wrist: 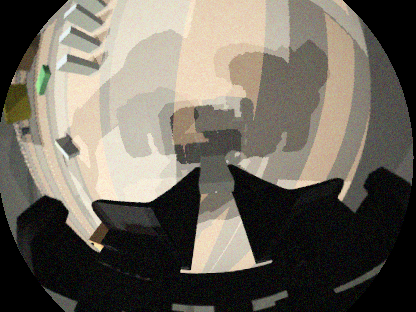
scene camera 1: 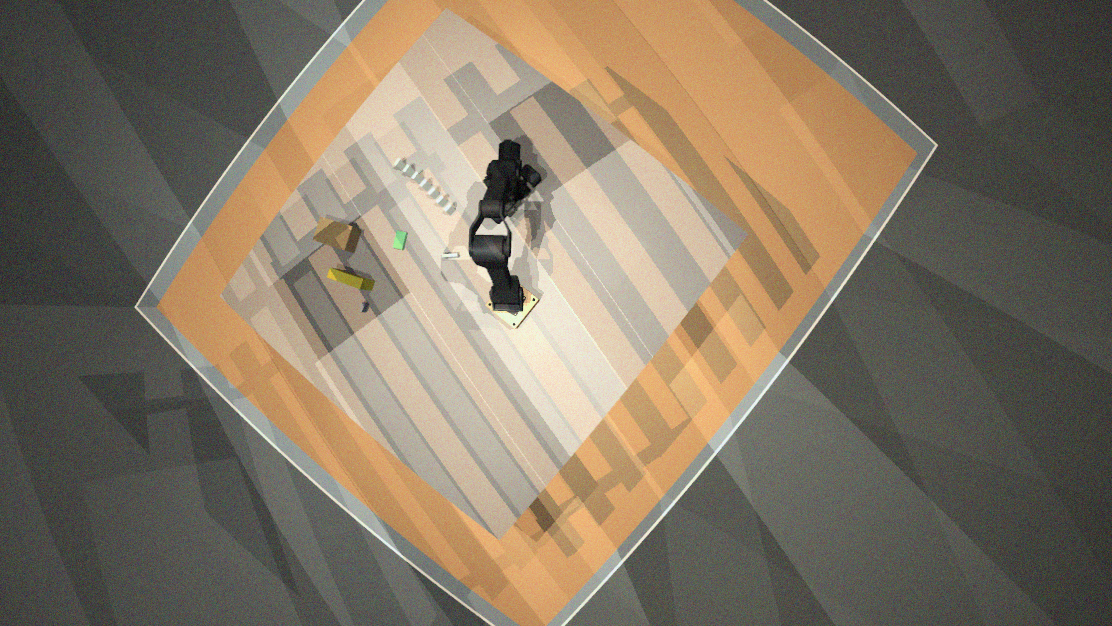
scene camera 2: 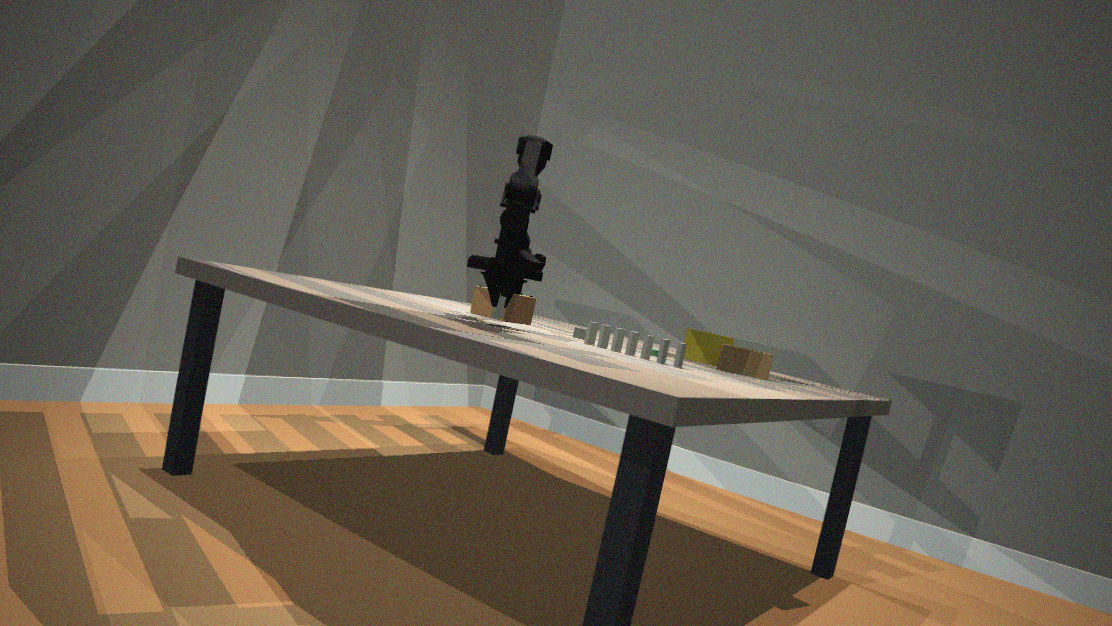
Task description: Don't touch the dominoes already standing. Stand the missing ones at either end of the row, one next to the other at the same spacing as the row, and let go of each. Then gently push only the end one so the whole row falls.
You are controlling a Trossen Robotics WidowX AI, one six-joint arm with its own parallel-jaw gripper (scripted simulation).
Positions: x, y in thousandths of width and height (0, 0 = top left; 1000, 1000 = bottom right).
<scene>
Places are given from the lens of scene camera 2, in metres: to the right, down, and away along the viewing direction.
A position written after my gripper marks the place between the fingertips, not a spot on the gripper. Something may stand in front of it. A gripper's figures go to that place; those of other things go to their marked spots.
my gripper (scene camera 2: 448, 491): -0.12, -0.01, 1.74
yellow block (scene camera 2: 632, 555): 0.37, 0.09, 2.00
brown box (scene camera 2: 663, 576): 0.42, 0.11, 1.83
</scene>
